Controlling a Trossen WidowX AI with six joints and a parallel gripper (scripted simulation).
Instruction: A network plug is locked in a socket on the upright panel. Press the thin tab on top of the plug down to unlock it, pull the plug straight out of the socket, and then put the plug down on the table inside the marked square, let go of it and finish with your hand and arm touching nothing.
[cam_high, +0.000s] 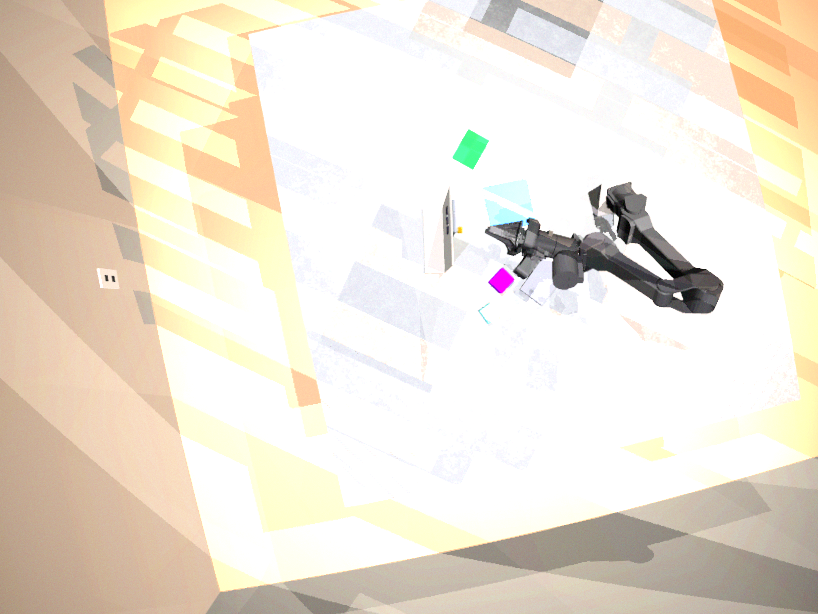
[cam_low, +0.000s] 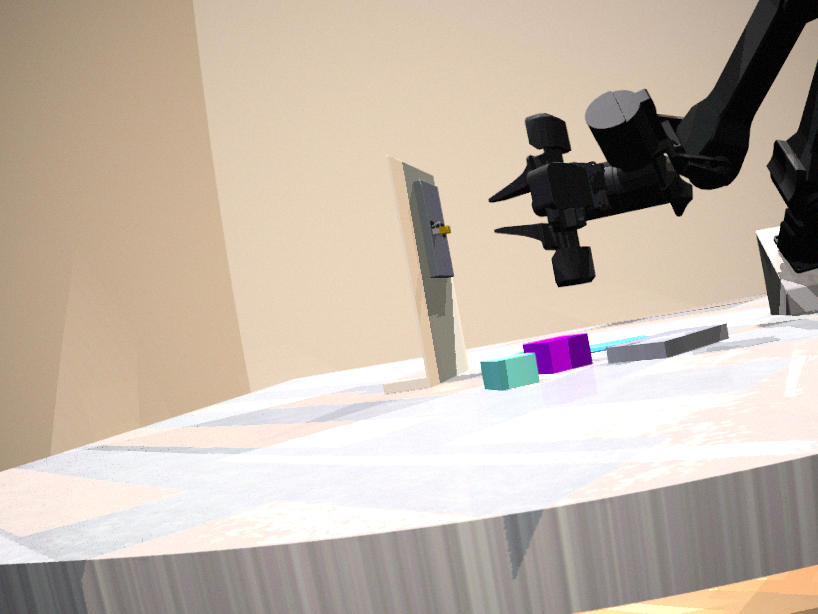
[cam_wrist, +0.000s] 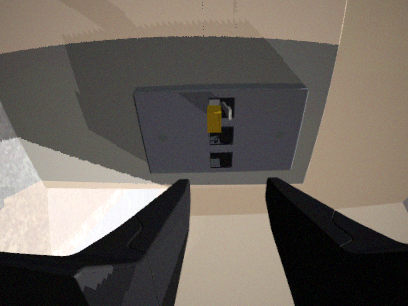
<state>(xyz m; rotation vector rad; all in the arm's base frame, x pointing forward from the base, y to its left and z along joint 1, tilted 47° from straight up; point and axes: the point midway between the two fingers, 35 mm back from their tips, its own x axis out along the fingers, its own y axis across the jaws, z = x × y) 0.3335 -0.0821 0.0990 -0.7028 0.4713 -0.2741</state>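
My gripper tip is 70 mm short of the network plug and 20 mm to the left of it. From my gripper tip the other things lie so: blue marked square: 110 mm behind, 60 mm to the right, 170 mm below; purple block: 30 mm behind, 120 mm to the left, 160 mm below; upright panel: 80 mm ahead, 40 mm to the right, 60 mm below.
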